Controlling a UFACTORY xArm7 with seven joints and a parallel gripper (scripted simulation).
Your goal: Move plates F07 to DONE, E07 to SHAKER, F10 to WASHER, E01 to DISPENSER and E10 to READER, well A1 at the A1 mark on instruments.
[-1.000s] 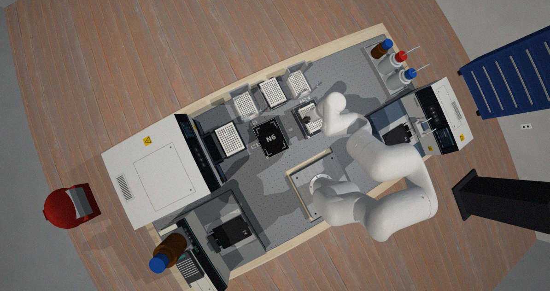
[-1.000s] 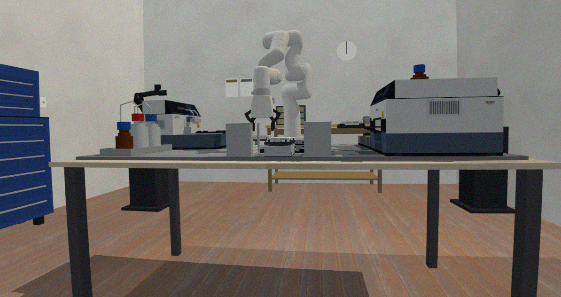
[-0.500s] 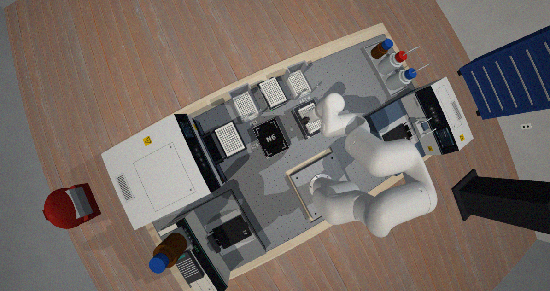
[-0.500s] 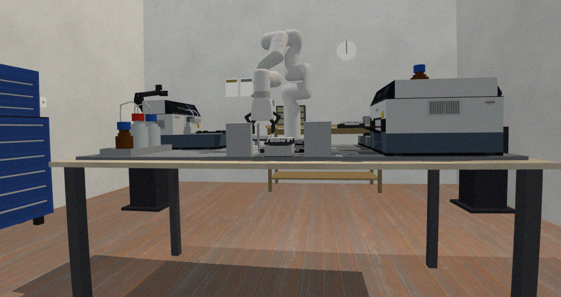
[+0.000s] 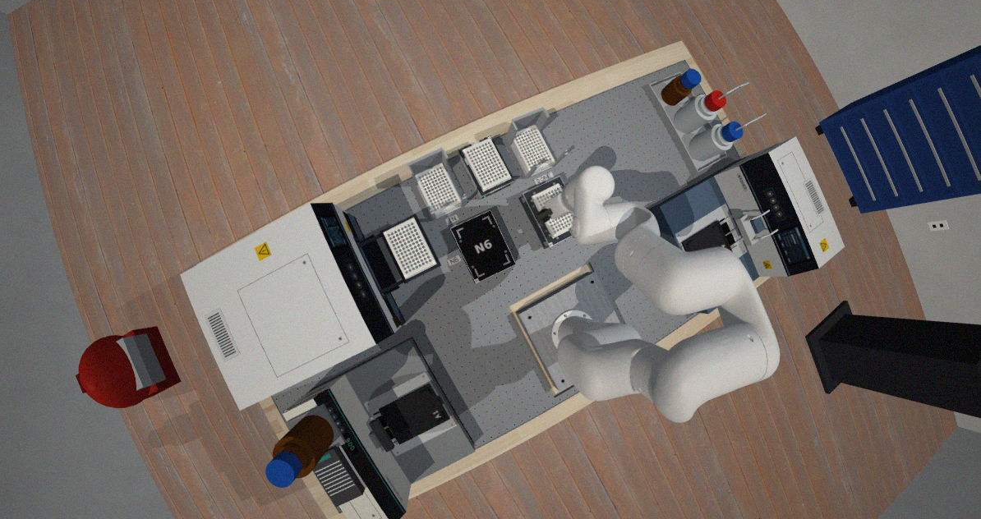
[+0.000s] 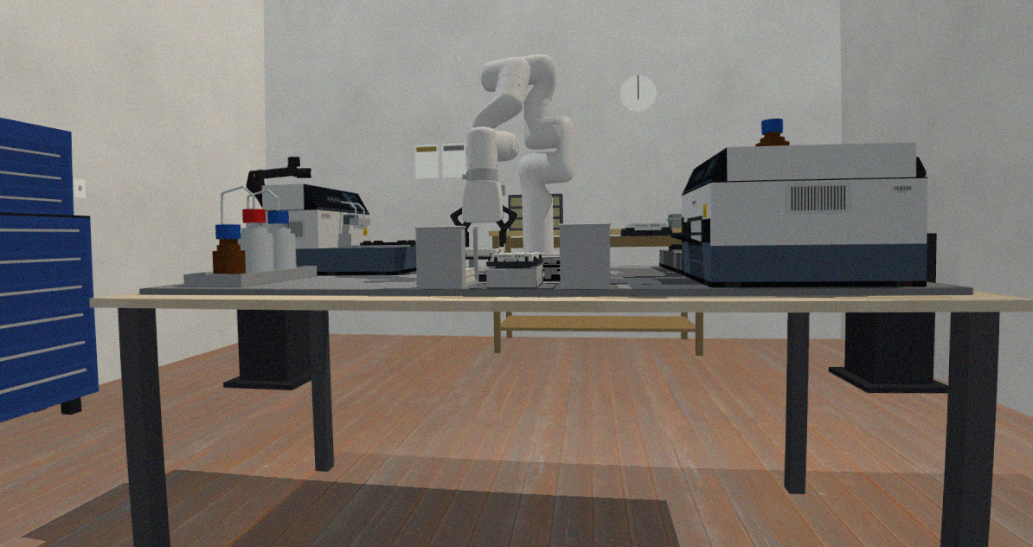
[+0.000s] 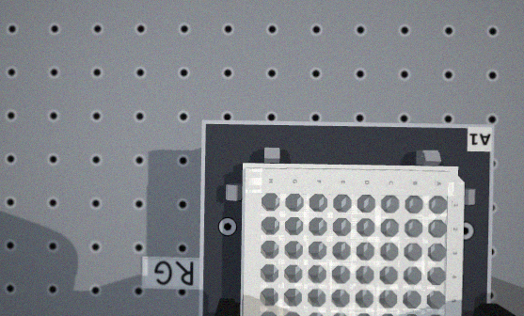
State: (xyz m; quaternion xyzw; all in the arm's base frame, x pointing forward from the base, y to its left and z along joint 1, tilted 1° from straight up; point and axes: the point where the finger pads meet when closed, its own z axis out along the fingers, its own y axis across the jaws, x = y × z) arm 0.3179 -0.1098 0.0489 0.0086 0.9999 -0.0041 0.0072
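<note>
Right now the regrip nest RG is 3 cm below my hand. The rest, counted from my hand: washer nest: 31 cm behind, 37 cm to the right; black recovery nest N6: 1 cm ahead, 22 cm to the left, 5 cm below; A1 mark: 7 cm behind, 6 cm to the left, 3 cm below.
</note>
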